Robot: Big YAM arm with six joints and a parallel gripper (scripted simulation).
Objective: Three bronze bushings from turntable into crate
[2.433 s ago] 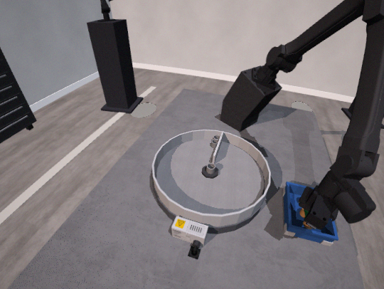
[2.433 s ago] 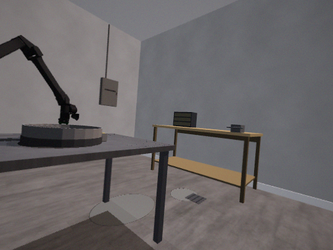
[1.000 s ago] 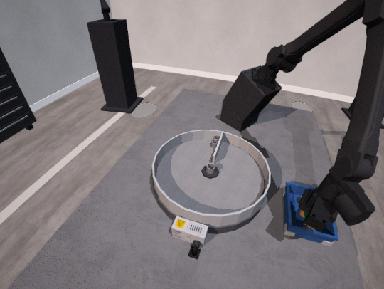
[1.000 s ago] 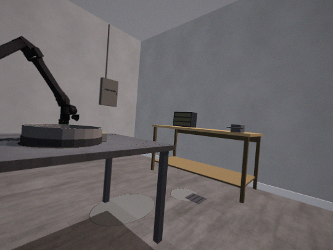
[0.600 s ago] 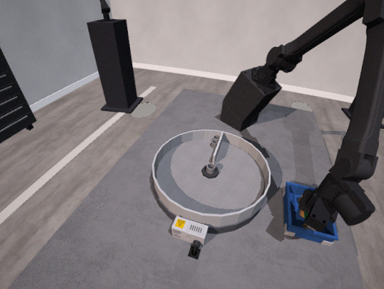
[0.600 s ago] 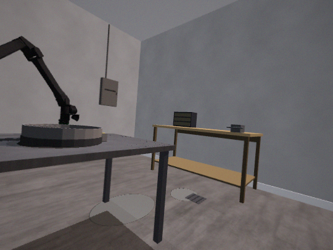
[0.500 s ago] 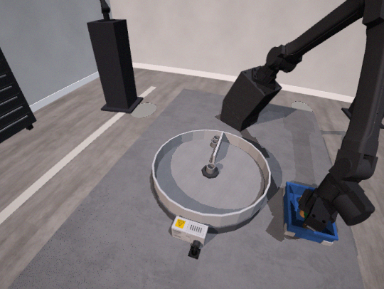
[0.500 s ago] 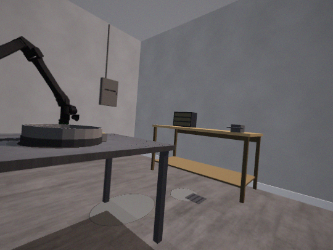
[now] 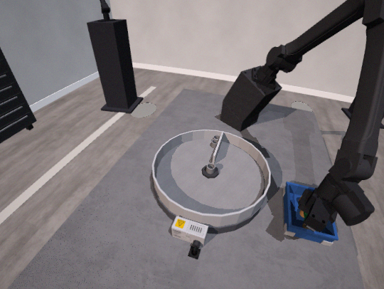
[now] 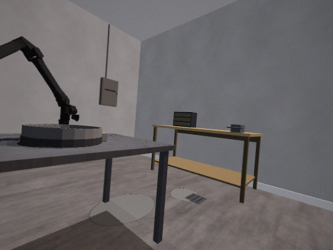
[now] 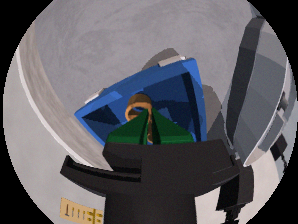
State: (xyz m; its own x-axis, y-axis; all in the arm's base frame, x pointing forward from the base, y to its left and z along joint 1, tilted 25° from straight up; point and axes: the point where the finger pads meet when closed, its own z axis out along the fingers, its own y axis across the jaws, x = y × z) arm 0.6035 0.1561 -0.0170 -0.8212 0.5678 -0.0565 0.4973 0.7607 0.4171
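Now: hand 4 cm past the blue crate, 2 cm to the right of it and 1 cm above it. Also, from my hand: round turntable: 14 cm behind, 33 cm to the right, 1 cm above.
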